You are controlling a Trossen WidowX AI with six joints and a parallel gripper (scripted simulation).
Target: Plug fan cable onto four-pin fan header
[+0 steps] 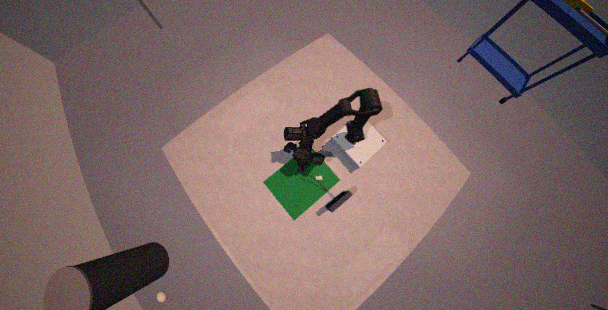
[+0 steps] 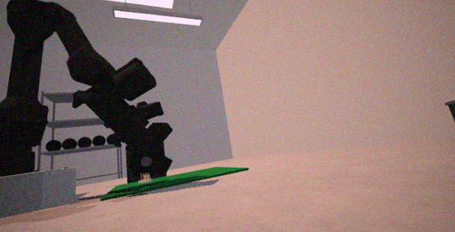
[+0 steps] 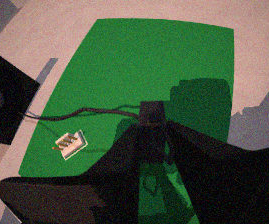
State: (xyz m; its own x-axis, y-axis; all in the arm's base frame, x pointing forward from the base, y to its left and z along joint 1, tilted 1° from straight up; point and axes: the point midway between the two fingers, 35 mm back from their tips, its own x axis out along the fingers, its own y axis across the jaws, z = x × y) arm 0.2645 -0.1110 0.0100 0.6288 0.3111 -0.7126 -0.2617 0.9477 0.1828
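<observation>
The green board lies 70 mm below my gripper tip, 40 mm to the left of it and 40 mm ahead of it. The rest, counted from my gripper tip: black fan 230 mm to the left, 10 mm ahead; then dark plug 10 mm below.
</observation>
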